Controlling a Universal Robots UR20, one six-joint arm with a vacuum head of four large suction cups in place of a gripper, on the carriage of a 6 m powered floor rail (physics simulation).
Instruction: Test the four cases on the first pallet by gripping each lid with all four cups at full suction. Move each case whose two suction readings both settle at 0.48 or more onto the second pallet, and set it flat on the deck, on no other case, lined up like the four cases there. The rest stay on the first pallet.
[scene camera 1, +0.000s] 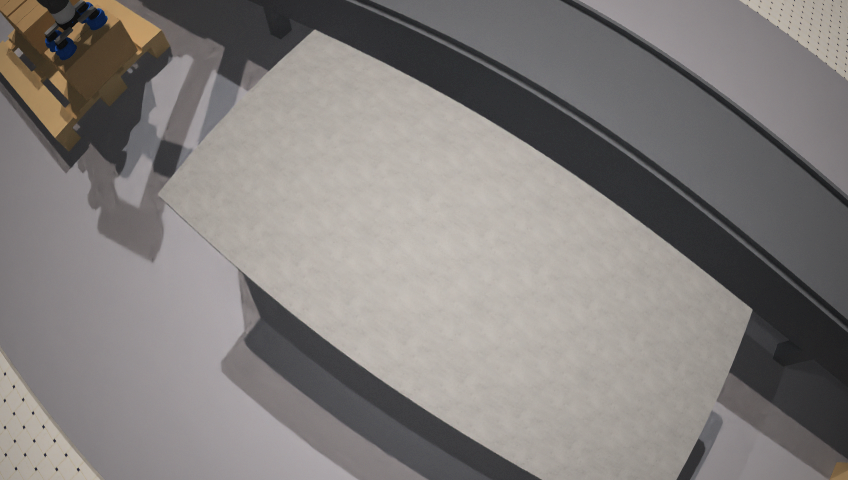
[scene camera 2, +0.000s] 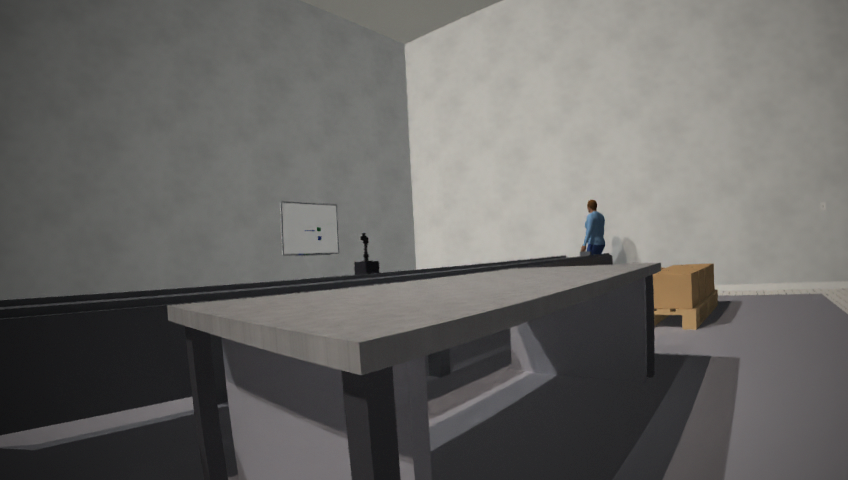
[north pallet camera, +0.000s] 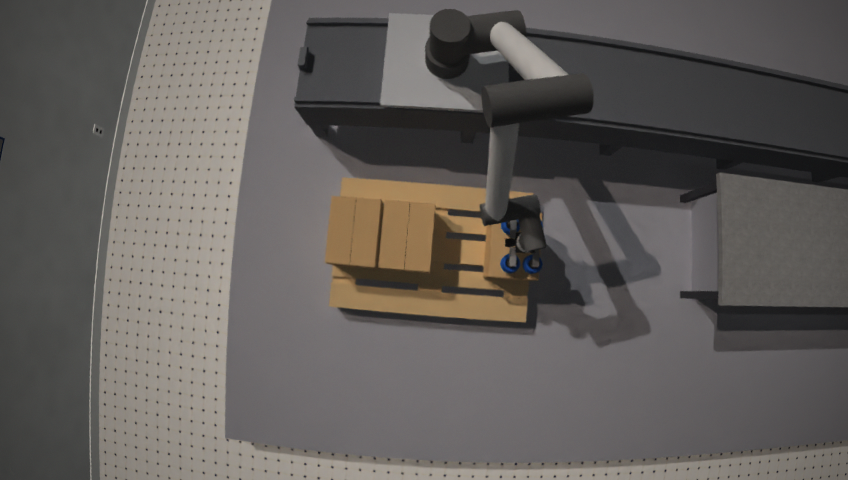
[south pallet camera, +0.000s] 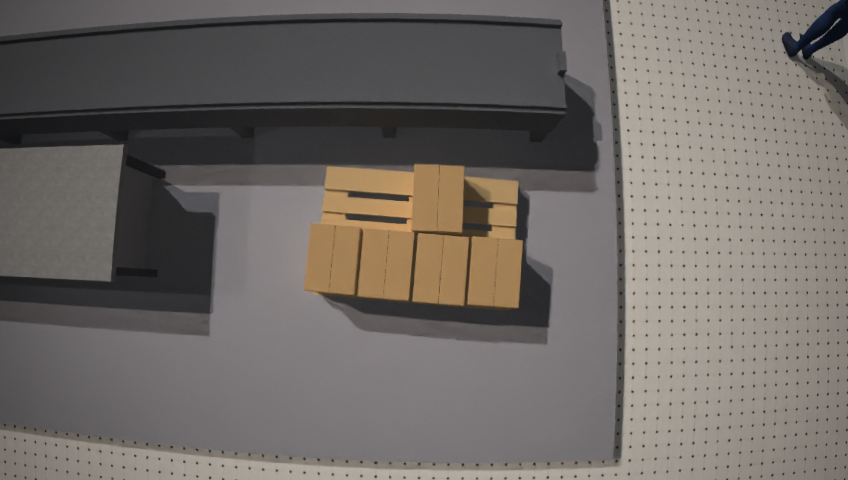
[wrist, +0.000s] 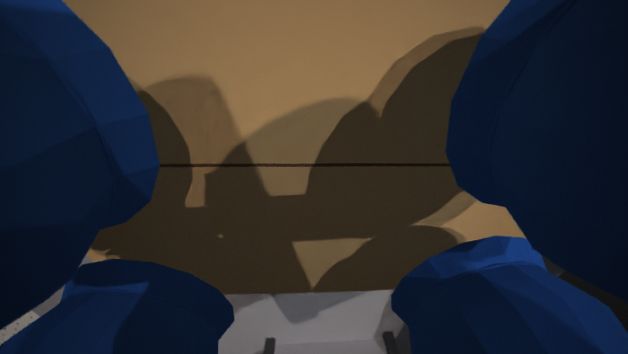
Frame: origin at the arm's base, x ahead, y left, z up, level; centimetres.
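Seen in the pictures: hand, tool point: (scene camera 1: 78, 33) (wrist: 309, 235).
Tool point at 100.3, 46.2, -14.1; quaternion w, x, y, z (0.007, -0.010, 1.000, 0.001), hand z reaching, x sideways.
Offsets run from my tool point to a thing's middle, as dx, dy, dz. Level surfaces: height alone.
The first pallet (north pallet camera: 428, 306) (scene camera 1: 35, 107) bears three brown cases: two side by side at the left, a left one @[-2.7, -92.8, -16.2] (north pallet camera: 353, 231) and a right one @[-1.9, -62.6, -16.2] (north pallet camera: 407, 234), and a third case @[-0.5, -2.0, -16.2] (north pallet camera: 495, 252) (scene camera 1: 102, 65) (wrist: 300, 45) at the pallet's right end. My suction head (north pallet camera: 521, 243) (scene camera 1: 76, 32) (wrist: 310, 200) is over this third case, its four blue cups low above the lid. Their shadows fall on the lid, apart from the cups; it looks open, and the case sits on the deck. The second pallet (south pallet camera: 363, 180) (scene camera 2: 689, 321) bears a front row of four cases (south pallet camera: 440, 270) and one case (south pallet camera: 438, 199) behind them.
A grey table @[dz +10.1] (scene camera 1: 446, 237) (scene camera 2: 416, 303) (north pallet camera: 779, 237) (south pallet camera: 53, 214) stands between the pallets. The dark rail (north pallet camera: 684, 83) (south pallet camera: 285, 65) runs behind them. A person (scene camera 2: 593, 228) (south pallet camera: 824, 32) stands beyond the second pallet, off the grey floor area.
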